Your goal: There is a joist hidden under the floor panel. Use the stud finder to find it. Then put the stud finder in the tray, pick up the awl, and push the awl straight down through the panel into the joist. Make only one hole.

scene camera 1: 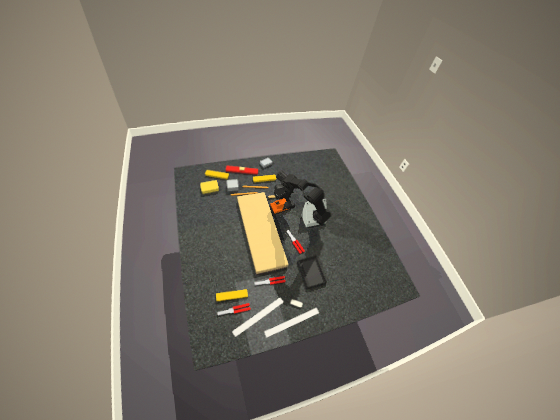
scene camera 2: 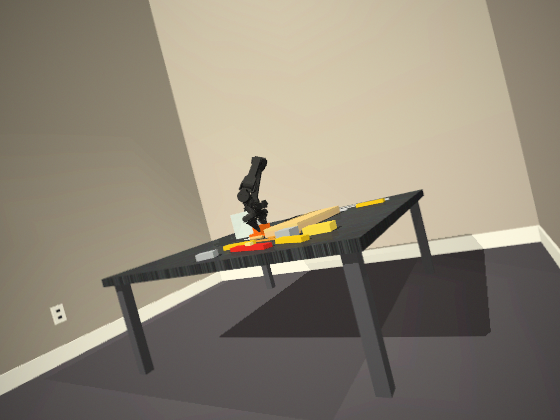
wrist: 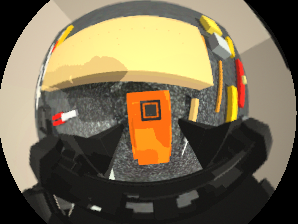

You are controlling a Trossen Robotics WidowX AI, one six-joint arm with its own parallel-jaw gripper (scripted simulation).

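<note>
An orange stud finder (wrist: 150,126) is present; my gripper (wrist: 151,123) is open and holds nothing.
</note>
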